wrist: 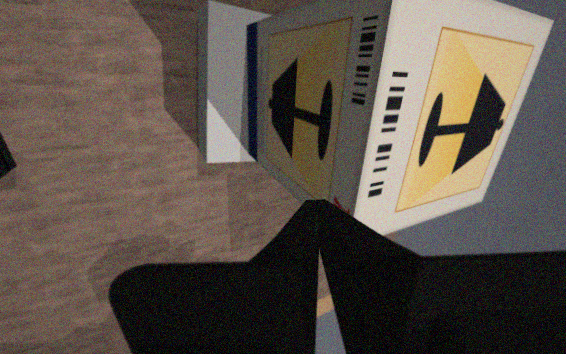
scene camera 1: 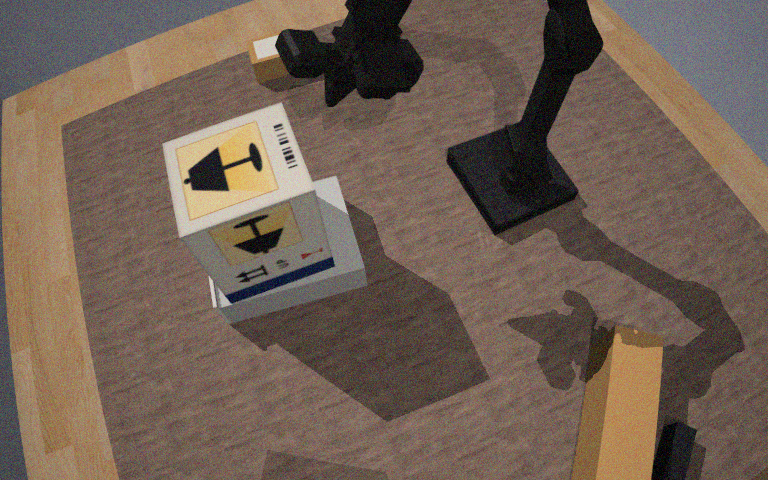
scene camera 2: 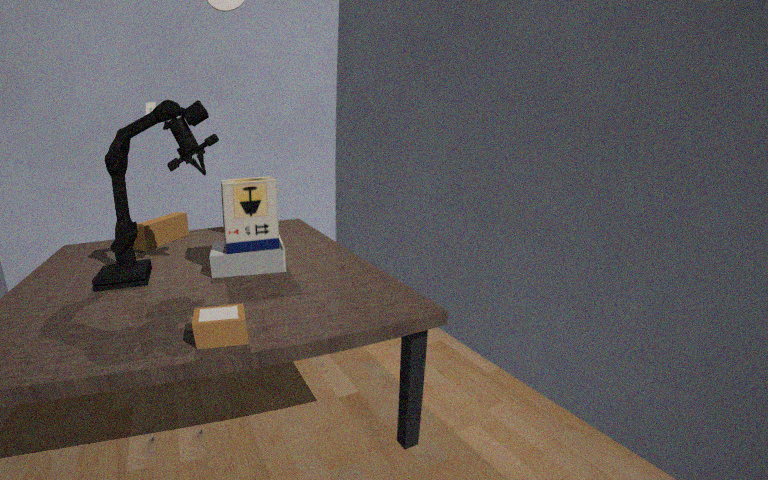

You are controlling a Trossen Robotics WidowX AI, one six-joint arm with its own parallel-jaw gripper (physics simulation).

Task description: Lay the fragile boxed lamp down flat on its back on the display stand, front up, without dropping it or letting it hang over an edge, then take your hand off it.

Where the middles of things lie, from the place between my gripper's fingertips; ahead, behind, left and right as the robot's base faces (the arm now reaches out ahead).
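Boxed lamp [scene camera 1: 246, 208]: 30 mm to the left of my hand, 140 mm ahead of it, 140 mm below it. Display stand [scene camera 1: 349, 273]: 20 mm to the left of my hand, 130 mm ahead of it, 290 mm below it. Going by their middles, the boxed lamp is the nearest to my hand of the things named here.
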